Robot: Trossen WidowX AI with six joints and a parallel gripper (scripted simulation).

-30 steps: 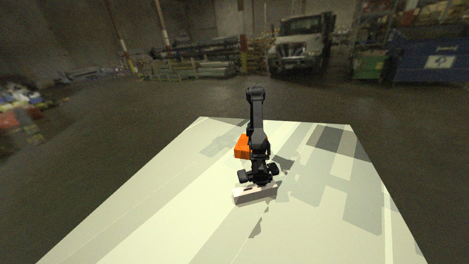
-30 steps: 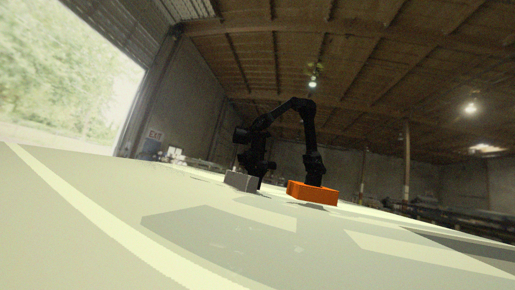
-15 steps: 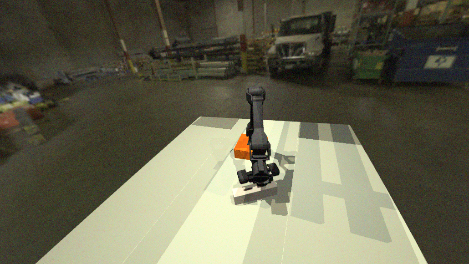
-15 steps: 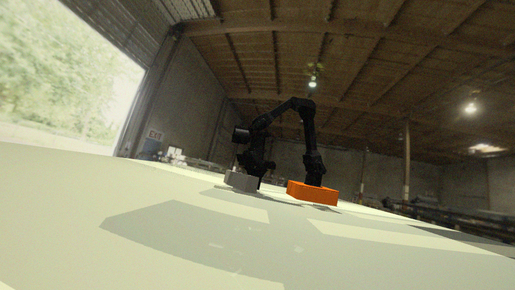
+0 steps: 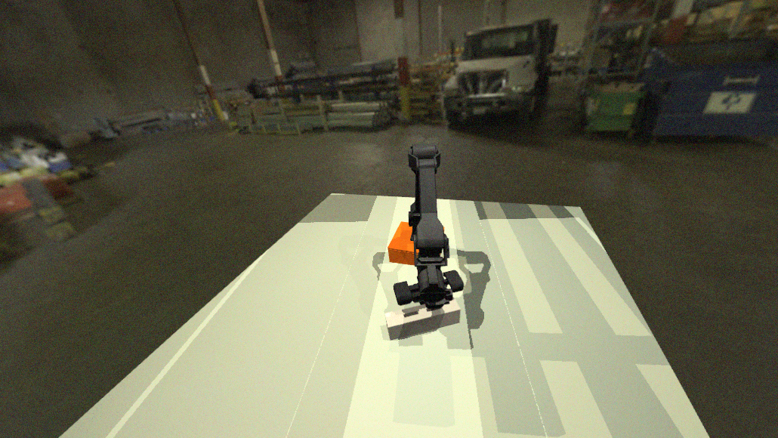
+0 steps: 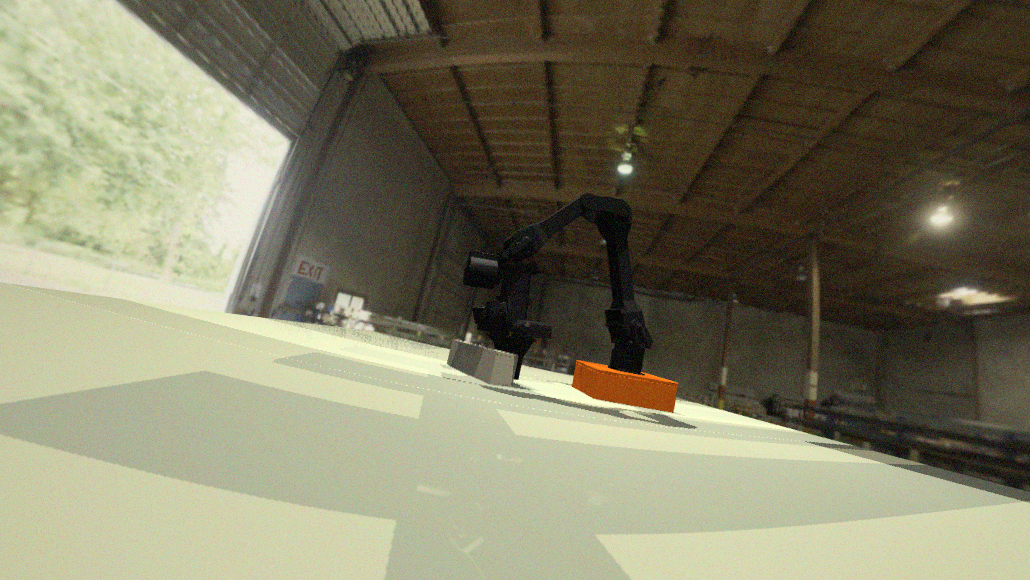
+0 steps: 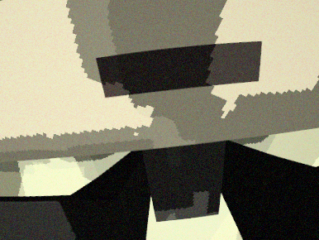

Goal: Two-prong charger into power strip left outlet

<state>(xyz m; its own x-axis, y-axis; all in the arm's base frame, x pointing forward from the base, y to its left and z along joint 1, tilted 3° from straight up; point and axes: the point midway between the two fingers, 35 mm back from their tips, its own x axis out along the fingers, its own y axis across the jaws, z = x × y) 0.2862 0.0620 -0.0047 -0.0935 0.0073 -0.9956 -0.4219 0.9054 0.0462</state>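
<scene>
Now: the black two-prong charger 2 cm ahead of my gripper tip, 1 cm to the left of it and 1 cm above it.
</scene>
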